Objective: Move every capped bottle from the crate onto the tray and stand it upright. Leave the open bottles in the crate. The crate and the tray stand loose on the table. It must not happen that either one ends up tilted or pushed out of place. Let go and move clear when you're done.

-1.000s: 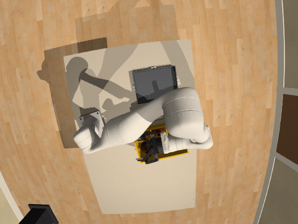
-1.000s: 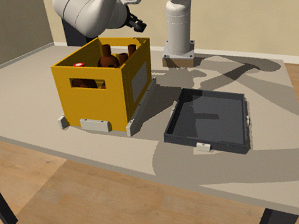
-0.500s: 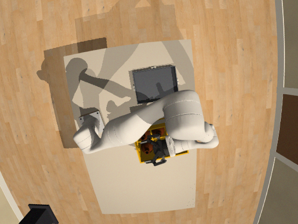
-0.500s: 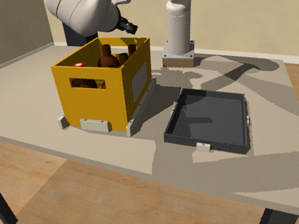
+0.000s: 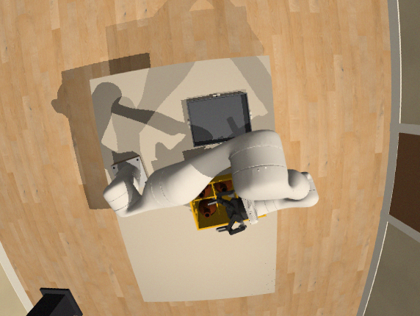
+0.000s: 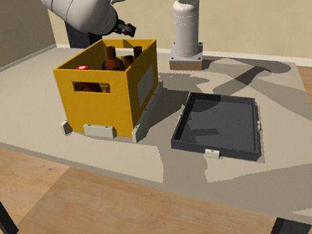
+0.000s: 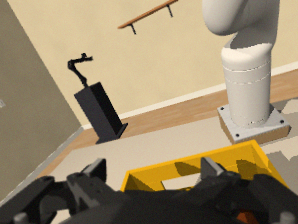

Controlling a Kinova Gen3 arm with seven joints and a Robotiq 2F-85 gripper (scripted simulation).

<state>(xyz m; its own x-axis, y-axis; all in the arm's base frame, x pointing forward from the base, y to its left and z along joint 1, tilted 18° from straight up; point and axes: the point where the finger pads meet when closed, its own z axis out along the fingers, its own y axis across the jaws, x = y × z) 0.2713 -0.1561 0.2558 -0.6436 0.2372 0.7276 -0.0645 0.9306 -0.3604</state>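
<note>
Right now the yellow crate is 15 cm below my hand, 5 cm ahead of it and 2 cm to the left of it. From my hand the other things lie so: dark grey tray 31 cm to the left, 22 cm below, 7 cm ahead.
</note>
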